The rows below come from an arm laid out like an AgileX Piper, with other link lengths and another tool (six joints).
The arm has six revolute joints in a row. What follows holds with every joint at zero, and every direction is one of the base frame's. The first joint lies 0.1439 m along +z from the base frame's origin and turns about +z. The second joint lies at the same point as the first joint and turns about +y. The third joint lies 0.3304 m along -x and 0.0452 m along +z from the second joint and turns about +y. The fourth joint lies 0.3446 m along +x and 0.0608 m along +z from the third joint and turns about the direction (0.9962, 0, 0.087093). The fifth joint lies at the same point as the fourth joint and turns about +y. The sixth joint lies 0.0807 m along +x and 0.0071 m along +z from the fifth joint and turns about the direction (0.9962, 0, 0.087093). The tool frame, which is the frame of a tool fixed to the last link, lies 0.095 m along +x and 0.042 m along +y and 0.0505 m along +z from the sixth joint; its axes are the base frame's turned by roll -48.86, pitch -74.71 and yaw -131.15 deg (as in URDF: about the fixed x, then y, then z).
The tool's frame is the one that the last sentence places.
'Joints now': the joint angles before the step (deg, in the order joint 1, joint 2, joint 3, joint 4, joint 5, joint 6). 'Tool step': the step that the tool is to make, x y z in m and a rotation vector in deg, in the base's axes. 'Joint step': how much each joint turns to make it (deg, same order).
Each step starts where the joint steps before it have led.
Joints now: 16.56 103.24 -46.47 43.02 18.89 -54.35
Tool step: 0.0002 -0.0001 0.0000 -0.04 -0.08 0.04
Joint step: -0.01 0.01 -0.01 0.01 -0.06 -0.10
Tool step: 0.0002 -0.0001 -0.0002 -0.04 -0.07 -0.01
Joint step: 0.00 0.03 0.00 0.04 -0.10 -0.07
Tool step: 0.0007 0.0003 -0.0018 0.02 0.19 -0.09
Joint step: 0.01 0.36 -0.16 0.17 -0.02 -0.05
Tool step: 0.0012 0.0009 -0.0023 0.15 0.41 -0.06
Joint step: 0.00 0.57 -0.36 0.29 0.22 -0.09
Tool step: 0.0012 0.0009 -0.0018 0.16 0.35 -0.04
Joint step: 0.00 0.50 -0.35 0.27 0.23 -0.09
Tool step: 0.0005 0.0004 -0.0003 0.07 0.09 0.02
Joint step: 0.00 0.15 -0.15 0.09 0.11 -0.05
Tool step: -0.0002 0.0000 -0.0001 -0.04 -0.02 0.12
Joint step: -0.01 0.00 0.01 -0.01 0.02 -0.13
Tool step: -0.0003 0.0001 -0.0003 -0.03 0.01 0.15
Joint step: 0.00 0.03 0.00 0.05 0.04 -0.19
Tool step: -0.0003 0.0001 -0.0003 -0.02 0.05 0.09
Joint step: 0.01 0.03 0.00 -0.01 0.05 -0.06
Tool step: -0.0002 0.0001 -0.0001 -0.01 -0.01 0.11
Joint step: 0.00 0.01 0.00 0.07 0.02 -0.17
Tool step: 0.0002 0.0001 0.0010 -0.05 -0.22 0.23
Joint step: -0.01 -0.10 -0.05 -0.04 0.01 -0.23
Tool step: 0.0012 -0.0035 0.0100 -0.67 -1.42 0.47
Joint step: -0.31 -1.58 0.09 -2.57 0.01 1.39
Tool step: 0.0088 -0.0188 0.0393 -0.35 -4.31 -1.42
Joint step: -2.32 -5.59 0.14 -5.09 0.77 3.67
